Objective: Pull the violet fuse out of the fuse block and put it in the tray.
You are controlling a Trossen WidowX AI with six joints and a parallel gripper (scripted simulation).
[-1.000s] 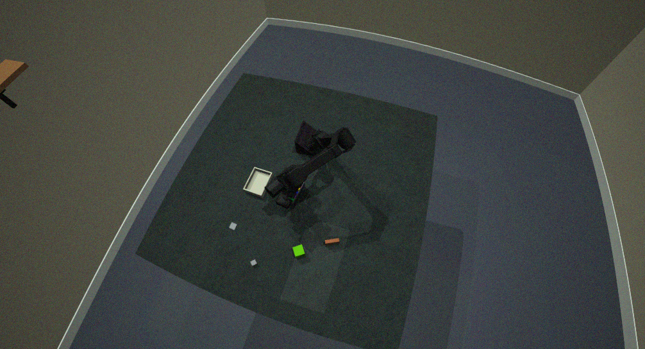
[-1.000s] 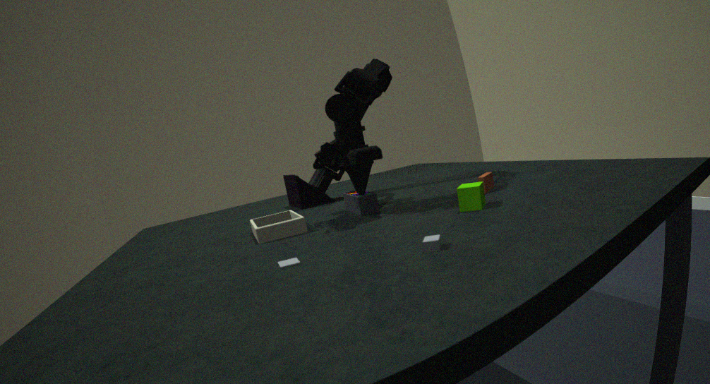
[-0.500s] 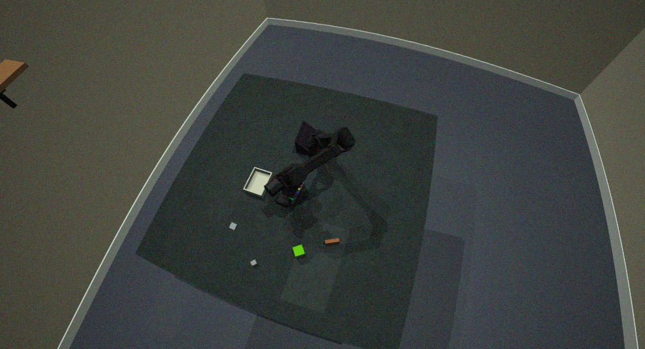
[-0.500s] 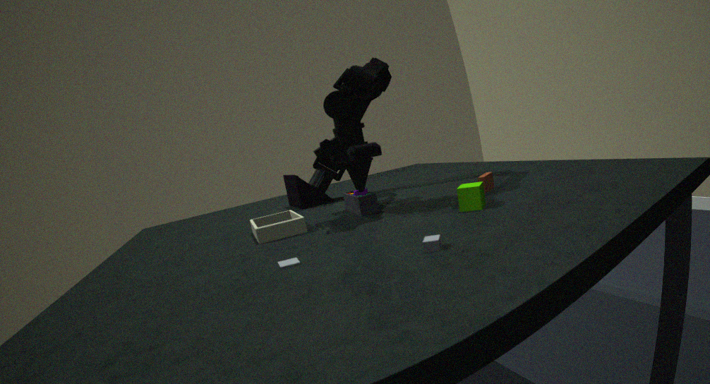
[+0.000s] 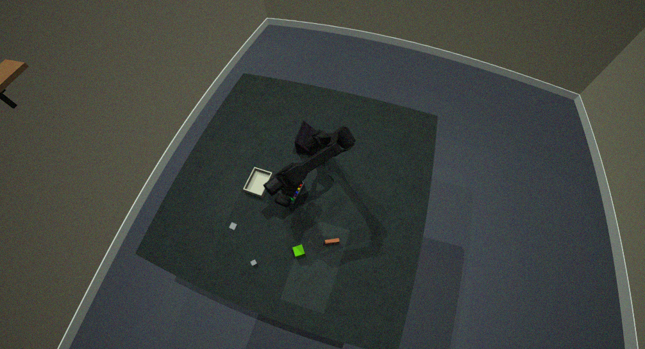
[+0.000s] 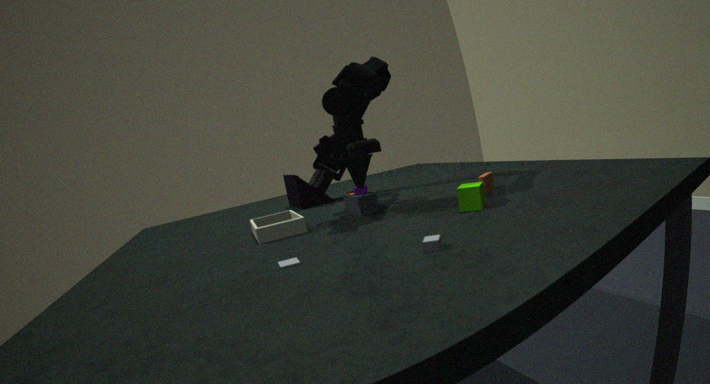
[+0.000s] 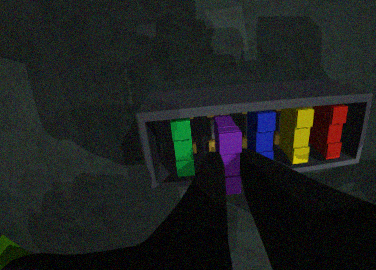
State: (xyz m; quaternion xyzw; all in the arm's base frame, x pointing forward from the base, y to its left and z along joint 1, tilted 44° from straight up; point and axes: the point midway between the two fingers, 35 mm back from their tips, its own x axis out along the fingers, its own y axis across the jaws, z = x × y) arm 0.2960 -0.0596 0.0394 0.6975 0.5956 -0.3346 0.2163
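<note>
The white tray lies 19 cm to the right of my gripper tip, 5 cm below it and 4 cm behind it. The rest, counted from my gripper tip: violet fuse (1 cm below).
</note>
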